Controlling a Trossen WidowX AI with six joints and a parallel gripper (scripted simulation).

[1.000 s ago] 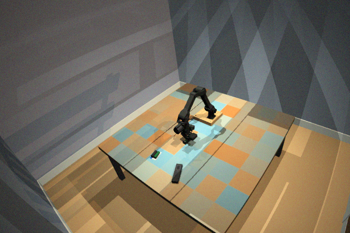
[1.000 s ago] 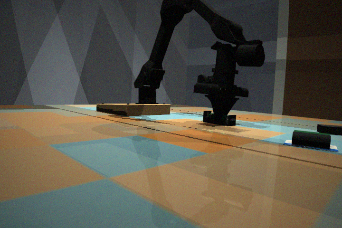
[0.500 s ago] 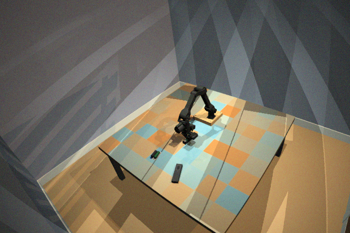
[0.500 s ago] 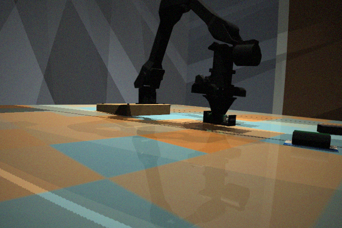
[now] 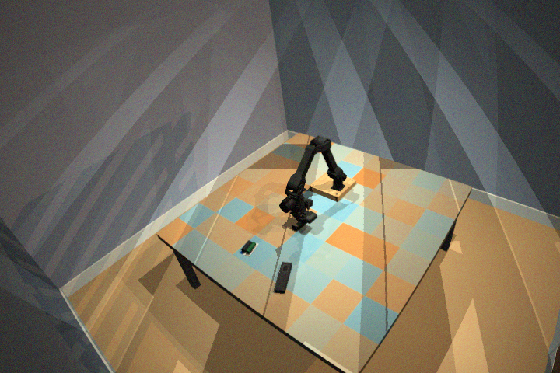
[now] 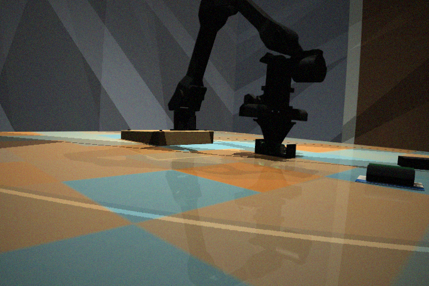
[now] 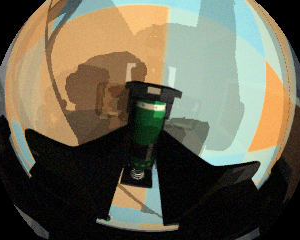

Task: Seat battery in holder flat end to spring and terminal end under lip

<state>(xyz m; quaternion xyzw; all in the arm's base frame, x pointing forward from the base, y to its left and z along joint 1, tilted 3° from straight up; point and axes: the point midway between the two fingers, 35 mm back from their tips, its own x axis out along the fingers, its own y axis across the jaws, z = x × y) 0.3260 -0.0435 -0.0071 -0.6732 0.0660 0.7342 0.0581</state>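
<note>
Right now the green battery is 1 cm above my gripper tip. Round my gripper tip: long black bar: 34 cm ahead, 12 cm to the left; white-blue card: 27 cm ahead, 14 cm to the right.
</note>
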